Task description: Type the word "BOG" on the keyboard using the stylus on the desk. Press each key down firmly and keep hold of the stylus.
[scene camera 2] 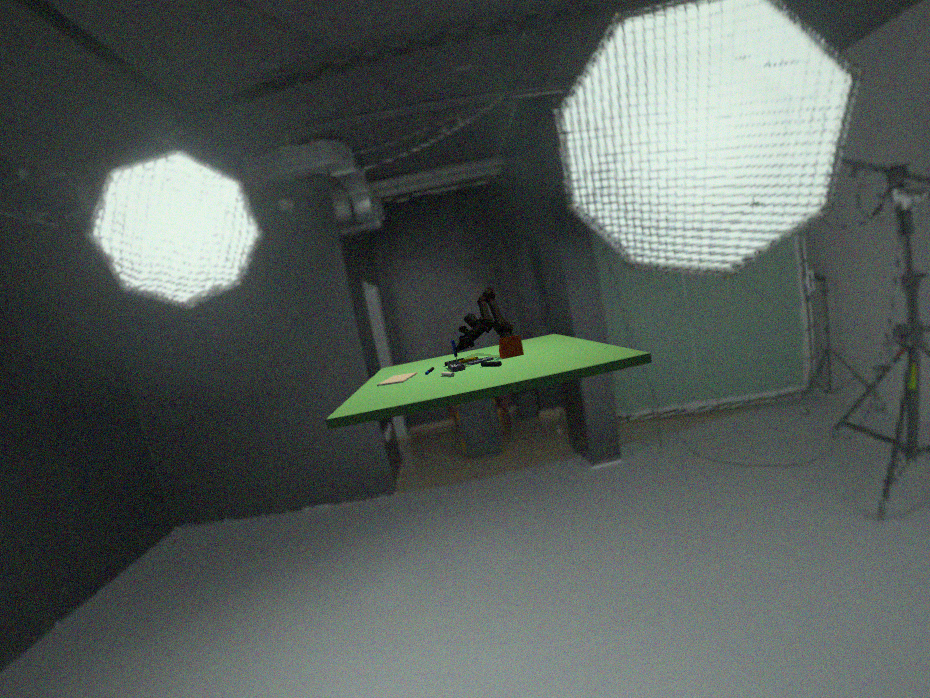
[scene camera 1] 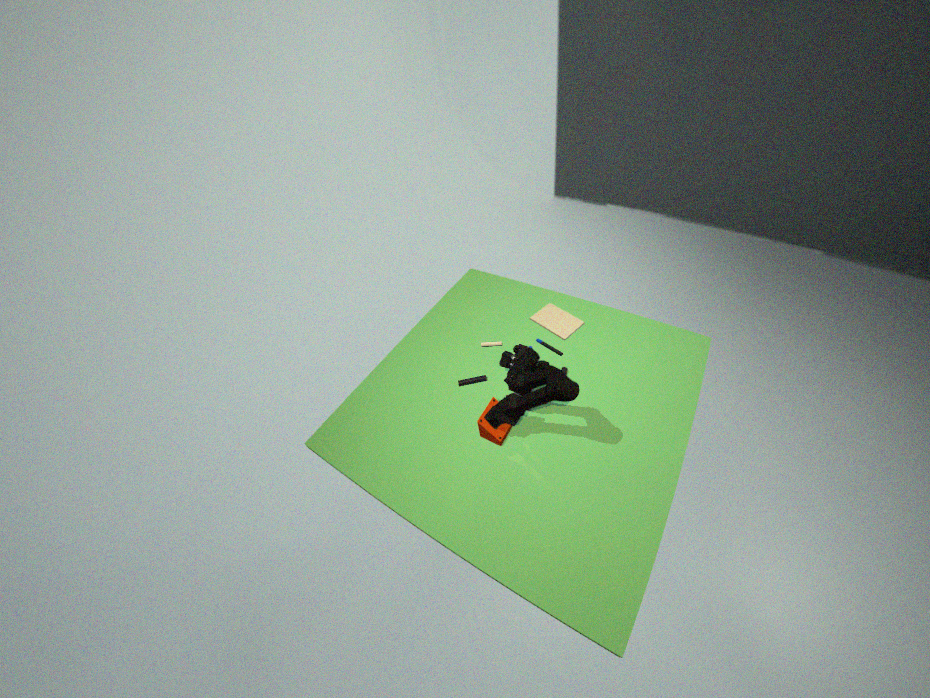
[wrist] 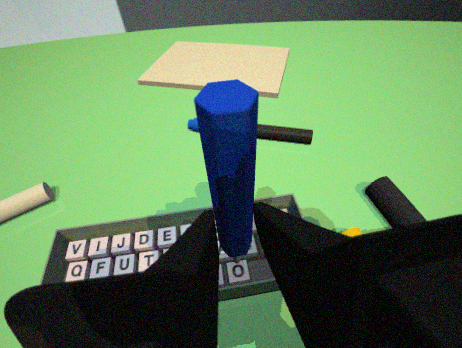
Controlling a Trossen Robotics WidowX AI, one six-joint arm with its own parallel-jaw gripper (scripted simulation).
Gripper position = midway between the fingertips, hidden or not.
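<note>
Gripper (wrist: 234, 215) visible. Blue stylus (wrist: 227, 111) visible. Tan pad (scene camera 1: 550, 317) (wrist: 190, 65), visible in scene camera 1 and the wrist view.
</note>
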